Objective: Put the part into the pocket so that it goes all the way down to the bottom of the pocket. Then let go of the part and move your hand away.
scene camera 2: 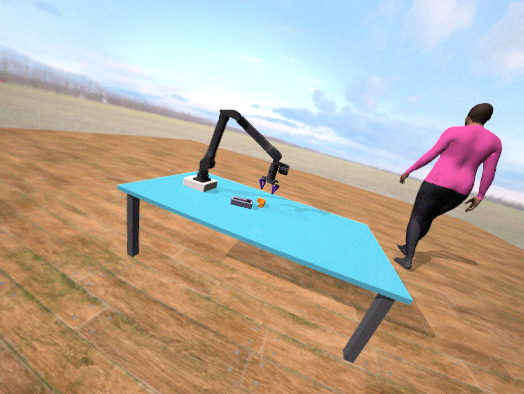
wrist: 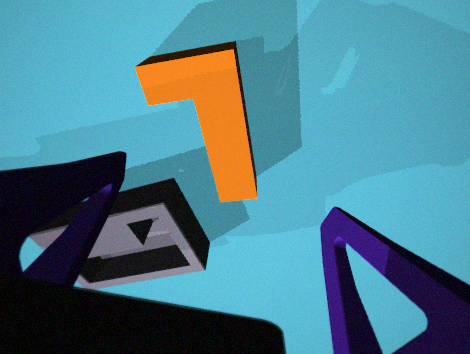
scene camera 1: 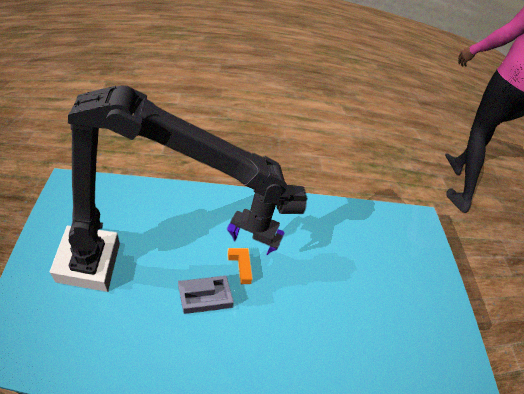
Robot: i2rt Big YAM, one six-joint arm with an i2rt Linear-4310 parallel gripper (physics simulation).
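Frame: origin at the arm's base, x back, y right, z up, level; metres.
Where they show: gripper, fingertip midpoint: (scene camera 2: 266, 192) (wrist: 232, 192) (scene camera 1: 251, 246); arm's base, link origin: (scene camera 2: 202, 180) (scene camera 1: 87, 256).
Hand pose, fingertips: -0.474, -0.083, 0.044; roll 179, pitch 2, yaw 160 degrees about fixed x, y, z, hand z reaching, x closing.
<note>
Each offset is from my fingertips to the top centre of the thing, as dx, dy, dz. Level surfaces: height alone.
The orange L-shaped part @[+0.024, +0.011, -0.071] (scene camera 1: 245, 268) (scene camera 2: 261, 202) (wrist: 222, 125) lies on the blue table, apart from the grey block. The grey block with the L-shaped pocket @[+0.115, +0.125, -0.065] (scene camera 1: 210, 305) (scene camera 2: 242, 203) (wrist: 187, 225) stands to the left of the part in scene camera 1; its pocket is empty. In the wrist view the block is partly hidden by a finger. My gripper (scene camera 1: 252, 246) (scene camera 2: 268, 191) (wrist: 232, 192) has purple fingers, is open and holds nothing. It hangs above the table, behind and above the part in scene camera 1, with its fingertips apart from the part.
The arm's white base (scene camera 1: 80, 282) (scene camera 2: 199, 185) stands at the left on the blue table @[dz -0.101] (scene camera 1: 325, 345) (scene camera 2: 280, 240). The table's far edge runs behind the gripper. A person in a pink top (scene camera 1: 512, 65) (scene camera 2: 462, 152) stands on the wooden floor beyond the table.
</note>
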